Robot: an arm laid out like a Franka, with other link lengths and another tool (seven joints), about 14 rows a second.
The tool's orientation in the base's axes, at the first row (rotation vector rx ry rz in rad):
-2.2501 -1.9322 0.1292
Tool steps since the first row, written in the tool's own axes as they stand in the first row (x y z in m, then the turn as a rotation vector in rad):
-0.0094 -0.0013 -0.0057 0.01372 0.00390 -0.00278
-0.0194 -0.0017 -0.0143 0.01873 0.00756 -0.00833
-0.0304 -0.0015 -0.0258 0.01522 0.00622 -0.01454
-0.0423 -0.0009 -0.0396 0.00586 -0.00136 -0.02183
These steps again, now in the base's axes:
-0.0017 -0.0095 0.0054 0.00641 0.01277 0.00264
-0.0021 -0.0200 0.0134 0.01173 0.01677 0.00763
-0.0016 -0.0317 0.0242 0.01099 0.01304 0.01382
-0.0004 -0.0445 0.0371 0.00346 0.00436 0.02195

